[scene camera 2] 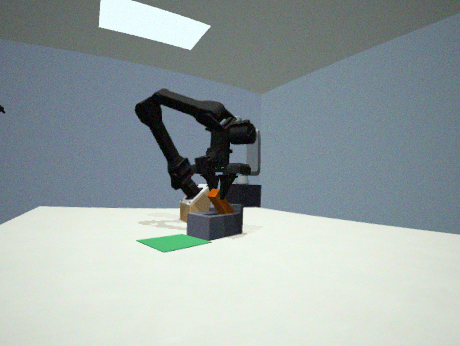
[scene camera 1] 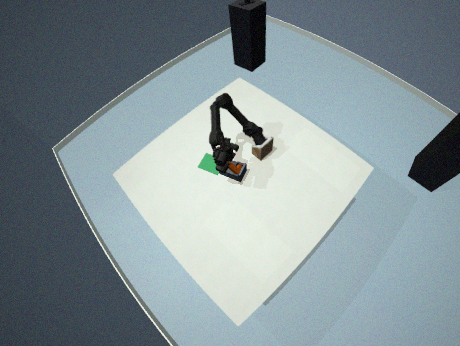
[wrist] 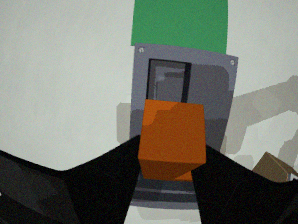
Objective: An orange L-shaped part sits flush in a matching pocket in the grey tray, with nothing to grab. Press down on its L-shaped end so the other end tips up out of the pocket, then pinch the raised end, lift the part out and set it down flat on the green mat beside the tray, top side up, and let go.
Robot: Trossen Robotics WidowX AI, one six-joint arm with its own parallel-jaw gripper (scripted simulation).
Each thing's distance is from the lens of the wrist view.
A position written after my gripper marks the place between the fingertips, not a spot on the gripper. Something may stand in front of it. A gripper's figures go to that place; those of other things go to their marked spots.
my gripper [wrist: 167, 144]: 10 cm
orange L-shaped part [wrist: 172, 144]: 7 cm
